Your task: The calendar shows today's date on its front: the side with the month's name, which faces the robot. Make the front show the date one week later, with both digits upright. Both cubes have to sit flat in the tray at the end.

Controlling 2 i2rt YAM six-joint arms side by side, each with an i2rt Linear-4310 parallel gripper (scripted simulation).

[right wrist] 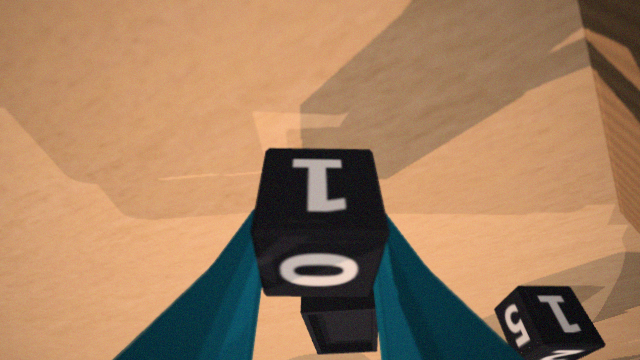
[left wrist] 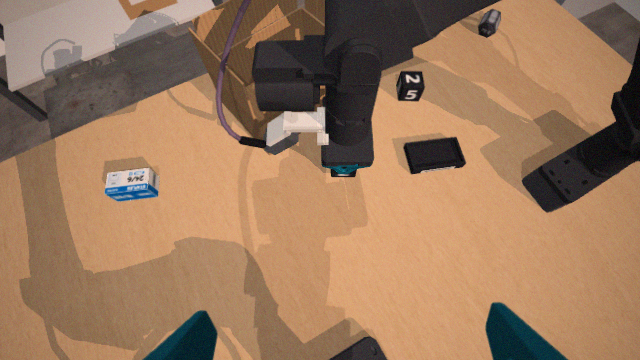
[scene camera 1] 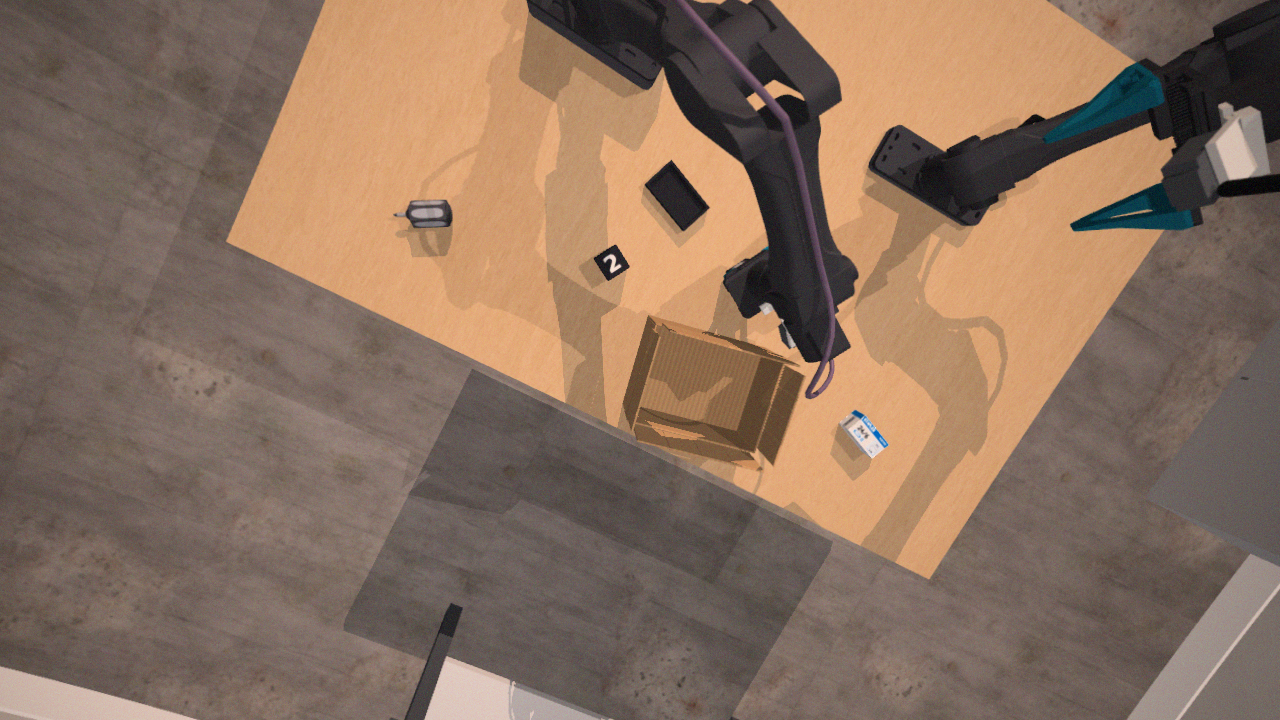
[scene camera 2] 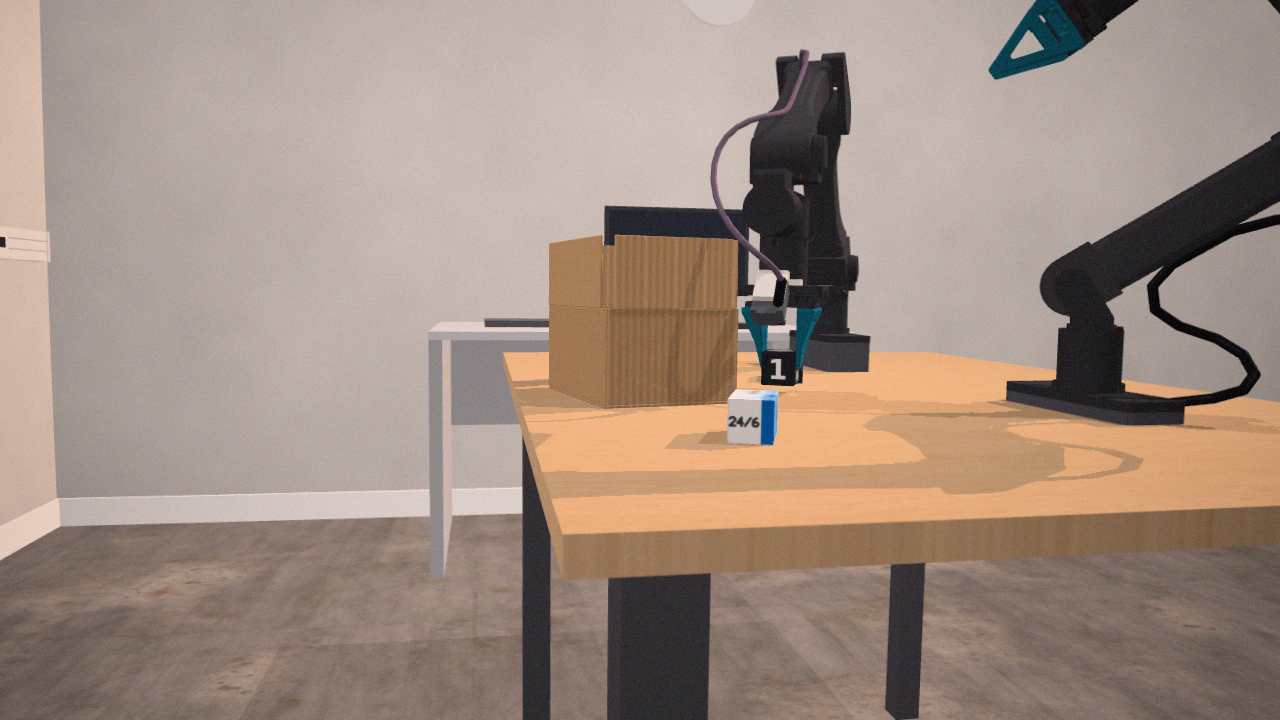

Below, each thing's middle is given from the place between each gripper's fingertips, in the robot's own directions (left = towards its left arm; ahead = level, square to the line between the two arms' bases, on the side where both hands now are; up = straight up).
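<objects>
The staples box [scene camera 2: 752,416] is 30 cm to the left of my right hand [scene camera 1: 745,276], 17 cm ahead of it and 2 cm below it. That same hand of mine is 14 cm to the left of the black calendar tray [scene camera 1: 669,186], 8 cm past it and 3 cm above it. Going by its middle, the staples box is nearer to my right hand than to my left gripper.
From my left gripper [scene camera 1: 1058,185], I find the staples box 34 cm ahead, 14 cm to the left and 35 cm below. My left gripper is now 10 cm short of the black calendar tray, 30 cm to the left of it and 35 cm above it. By its middle, the black calendar tray is nearer to my right hand than to my left gripper.
</objects>
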